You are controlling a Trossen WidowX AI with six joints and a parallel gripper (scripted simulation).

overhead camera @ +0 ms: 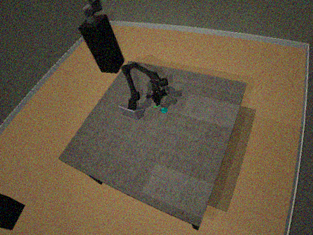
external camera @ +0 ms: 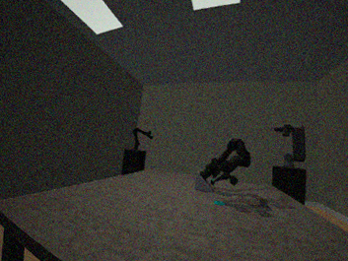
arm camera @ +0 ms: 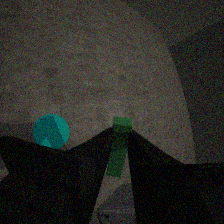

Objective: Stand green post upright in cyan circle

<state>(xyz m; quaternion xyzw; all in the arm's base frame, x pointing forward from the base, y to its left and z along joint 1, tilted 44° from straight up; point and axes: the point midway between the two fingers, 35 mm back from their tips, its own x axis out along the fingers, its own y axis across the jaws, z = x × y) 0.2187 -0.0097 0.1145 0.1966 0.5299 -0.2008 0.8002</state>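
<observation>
Right now the cyan circle is 2 cm ahead of my gripper tip, 4 cm to the left of it and 12 cm below it. From my gripper tip the other things lie so: green post: 2 cm behind, 1 cm below.
</observation>
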